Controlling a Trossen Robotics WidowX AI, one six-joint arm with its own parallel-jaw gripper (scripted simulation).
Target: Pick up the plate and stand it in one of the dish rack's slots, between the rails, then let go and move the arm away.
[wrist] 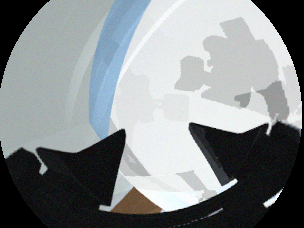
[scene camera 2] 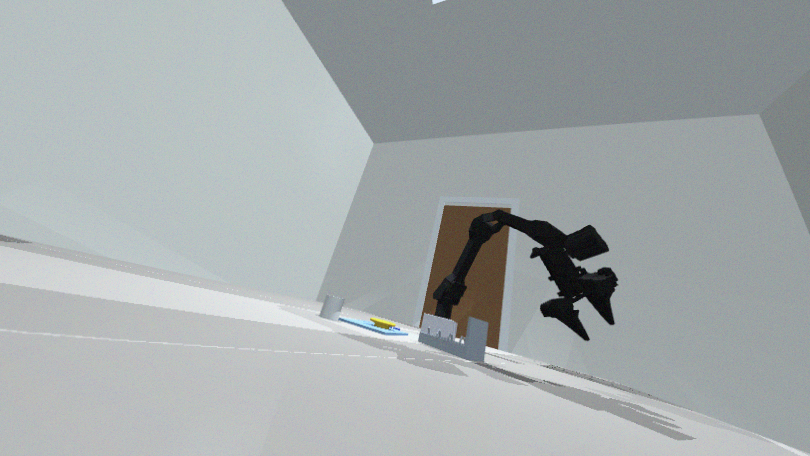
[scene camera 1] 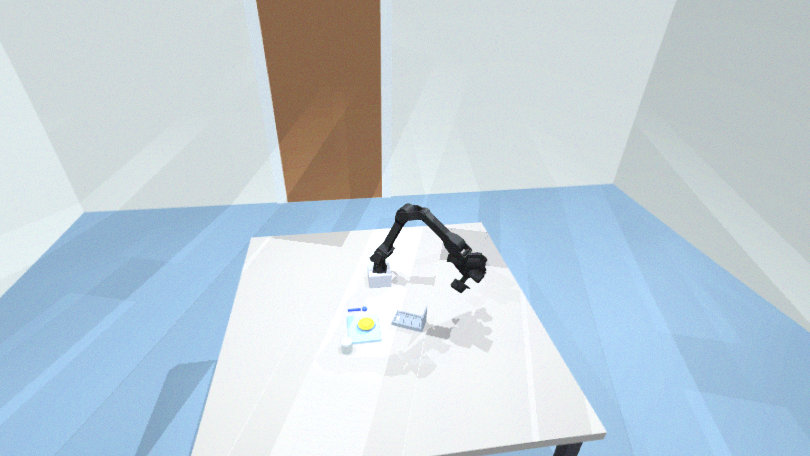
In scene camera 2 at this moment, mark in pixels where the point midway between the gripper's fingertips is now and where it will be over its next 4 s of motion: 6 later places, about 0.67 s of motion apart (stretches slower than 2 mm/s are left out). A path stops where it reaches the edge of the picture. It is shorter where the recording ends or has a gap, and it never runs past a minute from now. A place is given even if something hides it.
My gripper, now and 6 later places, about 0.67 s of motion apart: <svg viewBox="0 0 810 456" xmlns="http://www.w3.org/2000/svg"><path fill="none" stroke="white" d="M600 332L446 308L387 305L383 318L381 326L383 314L390 275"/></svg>
